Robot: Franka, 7 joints.
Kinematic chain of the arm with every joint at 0, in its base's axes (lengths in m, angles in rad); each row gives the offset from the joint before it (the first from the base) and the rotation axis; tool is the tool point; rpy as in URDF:
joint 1: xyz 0 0 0.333 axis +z
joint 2: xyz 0 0 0 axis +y
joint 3: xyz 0 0 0.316 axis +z
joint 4: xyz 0.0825 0 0 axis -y
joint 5: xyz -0.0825 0 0.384 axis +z
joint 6: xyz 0 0 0 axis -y
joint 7: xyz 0.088 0 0 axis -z
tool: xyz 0 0 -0.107 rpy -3.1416 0 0
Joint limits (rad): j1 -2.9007..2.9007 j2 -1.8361..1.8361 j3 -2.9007..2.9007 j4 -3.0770..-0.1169 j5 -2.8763..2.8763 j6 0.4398..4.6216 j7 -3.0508..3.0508
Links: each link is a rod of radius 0.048 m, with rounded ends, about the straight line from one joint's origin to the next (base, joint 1, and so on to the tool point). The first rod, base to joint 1, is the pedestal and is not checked.
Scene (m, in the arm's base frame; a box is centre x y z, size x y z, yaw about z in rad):
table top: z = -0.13
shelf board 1: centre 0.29 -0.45 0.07 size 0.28 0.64 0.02 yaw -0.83
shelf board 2: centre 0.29 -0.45 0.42 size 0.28 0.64 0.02 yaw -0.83
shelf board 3: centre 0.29 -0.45 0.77 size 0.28 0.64 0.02 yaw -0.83
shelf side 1: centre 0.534 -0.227 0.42 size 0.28 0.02 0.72 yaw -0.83
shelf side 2: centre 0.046 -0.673 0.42 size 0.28 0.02 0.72 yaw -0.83
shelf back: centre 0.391 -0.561 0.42 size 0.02 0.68 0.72 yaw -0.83
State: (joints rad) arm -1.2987 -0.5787 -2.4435 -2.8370 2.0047 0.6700 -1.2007
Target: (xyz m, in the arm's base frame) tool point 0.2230 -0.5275 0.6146
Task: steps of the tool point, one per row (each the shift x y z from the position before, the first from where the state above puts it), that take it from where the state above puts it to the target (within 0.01 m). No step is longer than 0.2 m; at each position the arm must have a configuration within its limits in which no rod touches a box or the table.
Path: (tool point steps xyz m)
1: -0.0263 -0.1254 0.0644
2: 0.0336 -0.1257 0.0729
3: 0.0887 -0.0977 0.0766
4: 0.1258 -0.0463 0.0750
5: 0.1357 0.0174 0.0682
6: 0.0534 -0.0903 -0.0015
7: 0.0625 -0.0738 -0.0019
8: 0.0801 -0.0502 0.0034

